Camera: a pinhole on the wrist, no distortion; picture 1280 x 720 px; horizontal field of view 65.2 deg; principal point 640.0 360.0 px. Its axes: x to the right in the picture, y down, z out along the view. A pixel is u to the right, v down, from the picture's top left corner.
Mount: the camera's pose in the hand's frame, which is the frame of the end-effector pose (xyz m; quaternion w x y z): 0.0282 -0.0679 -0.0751 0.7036 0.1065 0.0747 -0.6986
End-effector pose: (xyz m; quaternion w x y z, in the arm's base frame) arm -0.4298 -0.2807 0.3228 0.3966 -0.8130 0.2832 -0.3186
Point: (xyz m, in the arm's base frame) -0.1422 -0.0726 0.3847
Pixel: 790.3 466.6
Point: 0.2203 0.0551 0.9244
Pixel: outside the picture
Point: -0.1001 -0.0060 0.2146
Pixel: 492.0 313.3
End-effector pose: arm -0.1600 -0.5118 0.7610 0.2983 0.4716 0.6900 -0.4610
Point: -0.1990 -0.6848 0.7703
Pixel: 349.1 23.8
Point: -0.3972 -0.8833 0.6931
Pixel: 757.2 358.7
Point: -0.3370 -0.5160 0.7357
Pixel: outside the picture
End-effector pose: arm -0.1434 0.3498 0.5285 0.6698 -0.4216 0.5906 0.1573
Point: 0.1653 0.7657 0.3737
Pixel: 77.4 548.1
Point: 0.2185 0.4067 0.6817
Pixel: 934.9 159.8
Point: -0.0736 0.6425 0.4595
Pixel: outside the picture
